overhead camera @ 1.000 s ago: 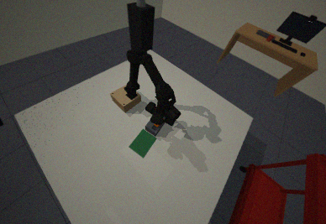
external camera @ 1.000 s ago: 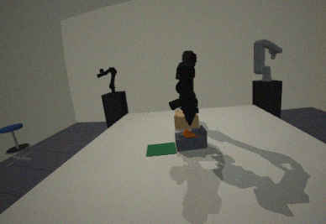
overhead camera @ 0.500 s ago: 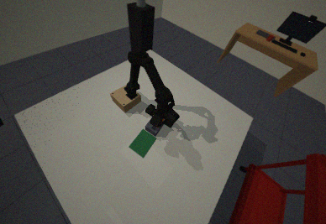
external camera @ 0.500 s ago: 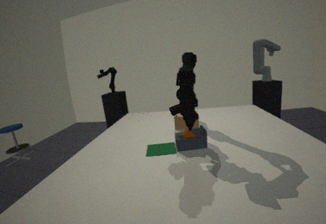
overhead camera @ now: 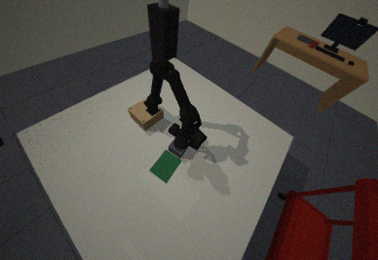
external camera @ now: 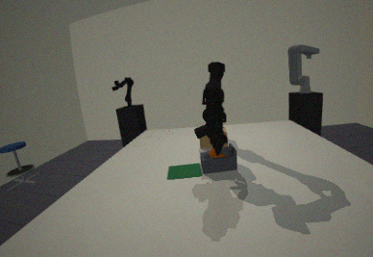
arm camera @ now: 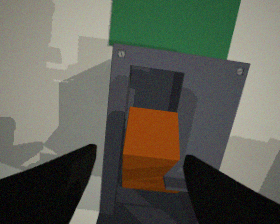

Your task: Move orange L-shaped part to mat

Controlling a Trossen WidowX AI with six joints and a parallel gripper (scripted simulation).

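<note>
Now: the orange L-shaped part 40 mm below my gripper tip, 30 mm to the left of it and 20 mm behind it. Round my gripper tip: tray (90 mm below, 20 mm behind, 10 mm to the left); then green mat (150 mm to the right, 100 mm below).
</note>
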